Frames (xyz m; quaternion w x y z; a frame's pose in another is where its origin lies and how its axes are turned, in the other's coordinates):
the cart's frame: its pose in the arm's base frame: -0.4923 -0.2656 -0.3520 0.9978 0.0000 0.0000 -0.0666
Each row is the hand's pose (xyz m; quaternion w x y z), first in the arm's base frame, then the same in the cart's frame.
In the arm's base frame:
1: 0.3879 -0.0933 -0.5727 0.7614 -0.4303 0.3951 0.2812
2: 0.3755 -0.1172 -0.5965 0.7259 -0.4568 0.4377 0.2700
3: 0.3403 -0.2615 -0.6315 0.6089 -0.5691 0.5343 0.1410
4: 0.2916 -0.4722 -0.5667 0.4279 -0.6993 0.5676 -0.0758
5: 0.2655 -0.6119 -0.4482 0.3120 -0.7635 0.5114 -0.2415
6: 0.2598 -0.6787 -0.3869 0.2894 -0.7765 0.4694 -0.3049
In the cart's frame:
1: 0.8495 0.2878 -0.2207 0.7410 -0.4556 0.3656 0.3313
2: 0.8404 0.2624 -0.2445 0.7063 -0.4849 0.4063 0.3177
3: 0.8247 0.1147 -0.2795 0.5982 -0.6034 0.4952 0.1812
4: 0.8044 -0.1006 -0.2147 0.4320 -0.7355 0.5198 -0.0471
5: 0.7971 -0.2425 -0.0962 0.3274 -0.7958 0.4594 -0.2202
6: 0.8003 -0.3095 -0.0349 0.3091 -0.8060 0.4166 -0.2849

